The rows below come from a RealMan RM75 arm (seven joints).
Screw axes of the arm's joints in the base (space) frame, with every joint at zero. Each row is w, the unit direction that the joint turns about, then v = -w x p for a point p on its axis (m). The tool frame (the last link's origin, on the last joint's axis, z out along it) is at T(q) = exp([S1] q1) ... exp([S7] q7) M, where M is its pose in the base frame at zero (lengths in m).
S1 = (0, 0, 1, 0, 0, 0)
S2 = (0, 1, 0, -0.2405, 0, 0)
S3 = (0, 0, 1, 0, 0, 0)
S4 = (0, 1, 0, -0.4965, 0, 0)
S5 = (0, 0, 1, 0, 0, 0)
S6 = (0, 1, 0, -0.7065, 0, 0)
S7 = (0, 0, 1, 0, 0, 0)
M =
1 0 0 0
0 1 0 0
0 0 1 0.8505
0 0 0 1
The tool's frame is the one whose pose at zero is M.
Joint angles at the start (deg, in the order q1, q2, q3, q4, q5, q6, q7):
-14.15, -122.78, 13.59, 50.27, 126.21, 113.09, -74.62
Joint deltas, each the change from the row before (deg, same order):
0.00, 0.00, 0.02, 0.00, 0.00, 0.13, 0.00
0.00, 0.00, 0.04, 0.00, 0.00, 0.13, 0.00
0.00, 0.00, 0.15, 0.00, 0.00, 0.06, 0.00
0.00, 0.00, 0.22, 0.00, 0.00, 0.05, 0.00
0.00, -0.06, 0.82, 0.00, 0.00, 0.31, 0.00
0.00, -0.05, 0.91, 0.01, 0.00, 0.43, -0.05
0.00, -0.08, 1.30, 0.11, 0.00, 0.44, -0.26
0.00, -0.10, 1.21, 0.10, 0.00, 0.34, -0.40
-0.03, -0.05, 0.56, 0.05, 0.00, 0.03, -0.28
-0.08, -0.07, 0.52, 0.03, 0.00, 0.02, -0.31
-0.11, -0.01, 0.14, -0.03, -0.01, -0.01, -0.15
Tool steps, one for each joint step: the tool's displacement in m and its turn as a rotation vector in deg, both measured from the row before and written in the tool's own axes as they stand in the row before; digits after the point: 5 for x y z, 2 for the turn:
0.00009, 0.00033, 0.00004, -0.14, 0.02, 0.00
0.00008, 0.00034, 0.00008, -0.16, 0.01, 0.01
0.00003, 0.00025, 0.00031, -0.18, -0.07, 0.02
0.00002, 0.00028, 0.00046, -0.22, -0.11, 0.04
0.00000, 0.00155, 0.00206, -0.99, -0.35, 0.10
0.00011, 0.00184, 0.00216, -1.17, -0.38, 0.07
0.00020, 0.00211, 0.00294, -1.46, -0.64, -0.03
0.00009, 0.00185, 0.00291, -1.30, -0.60, -0.20
0.00011, 0.00046, 0.00148, -0.50, -0.31, -0.16
0.00028, 0.00036, 0.00175, -0.50, -0.27, -0.18
0.00046, -0.00016, 0.00082, -0.18, -0.05, -0.06

